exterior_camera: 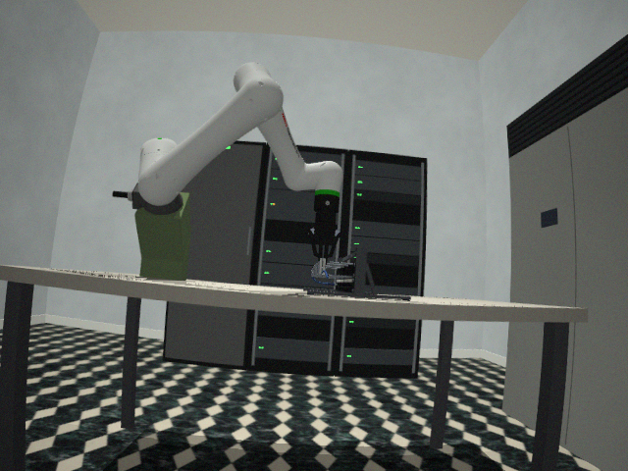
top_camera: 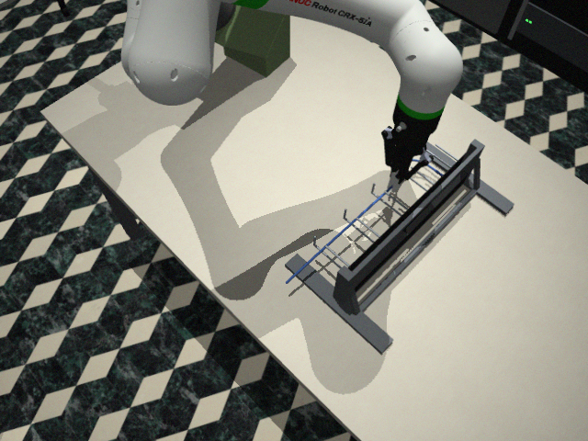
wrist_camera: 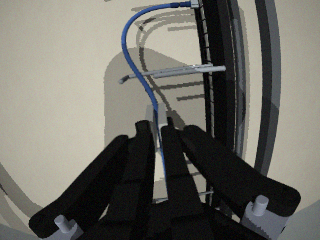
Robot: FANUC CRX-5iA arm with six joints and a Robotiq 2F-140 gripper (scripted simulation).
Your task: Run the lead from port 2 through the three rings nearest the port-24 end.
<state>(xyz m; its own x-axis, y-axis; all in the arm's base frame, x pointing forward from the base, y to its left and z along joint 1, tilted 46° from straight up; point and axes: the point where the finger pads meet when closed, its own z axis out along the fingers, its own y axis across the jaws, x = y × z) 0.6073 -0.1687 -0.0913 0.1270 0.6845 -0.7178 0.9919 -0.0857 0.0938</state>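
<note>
My hand is 8 cm short of the dark grey rack, 6 cm to the left of it and 2 cm above it.
</note>
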